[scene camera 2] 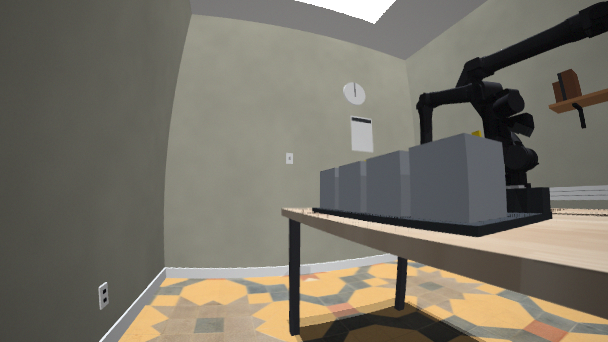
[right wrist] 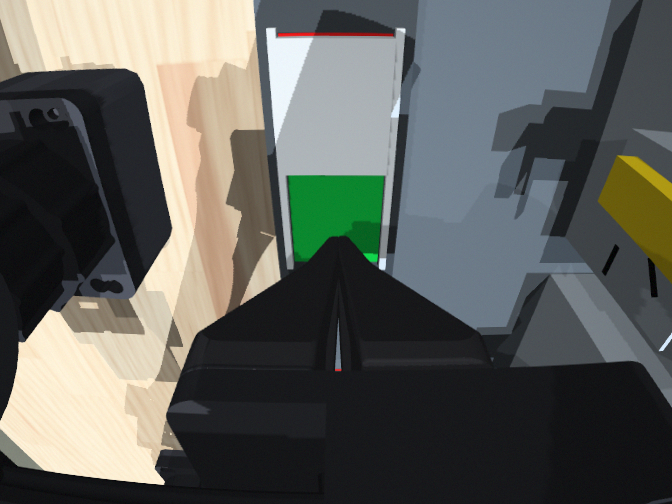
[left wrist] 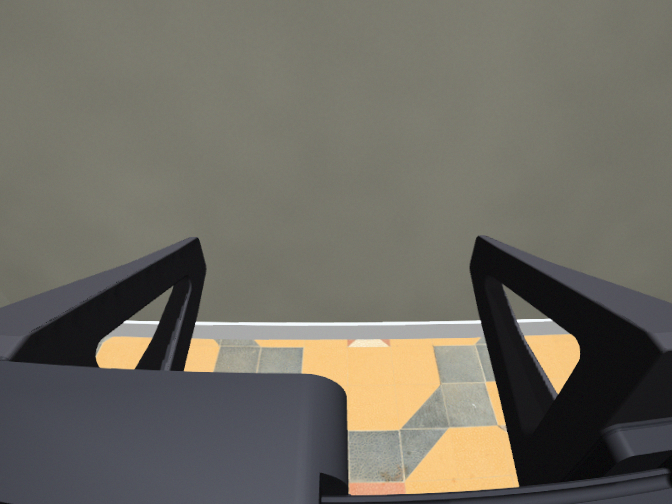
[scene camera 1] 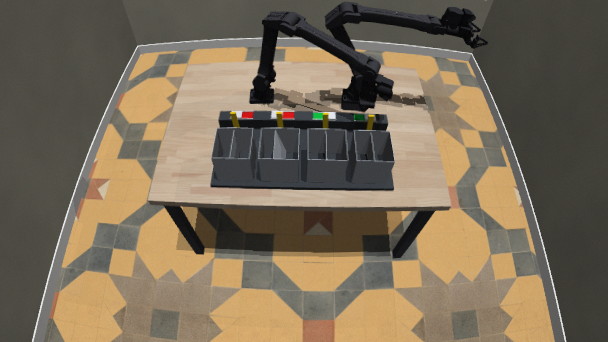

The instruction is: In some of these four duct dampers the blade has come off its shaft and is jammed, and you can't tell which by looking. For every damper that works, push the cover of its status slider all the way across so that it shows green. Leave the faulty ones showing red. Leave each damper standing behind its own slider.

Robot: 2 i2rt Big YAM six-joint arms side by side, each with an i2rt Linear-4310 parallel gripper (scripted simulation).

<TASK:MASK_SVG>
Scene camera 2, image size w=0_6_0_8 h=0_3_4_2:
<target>damper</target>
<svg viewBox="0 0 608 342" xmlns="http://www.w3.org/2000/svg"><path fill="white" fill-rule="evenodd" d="M502 142L483 138L481 131L478 130L472 132L472 135L461 133L410 147L410 218L474 223L507 217Z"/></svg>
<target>damper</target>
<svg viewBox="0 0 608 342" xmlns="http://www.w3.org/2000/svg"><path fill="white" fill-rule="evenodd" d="M320 171L320 208L338 210L339 168Z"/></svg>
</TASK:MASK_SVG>
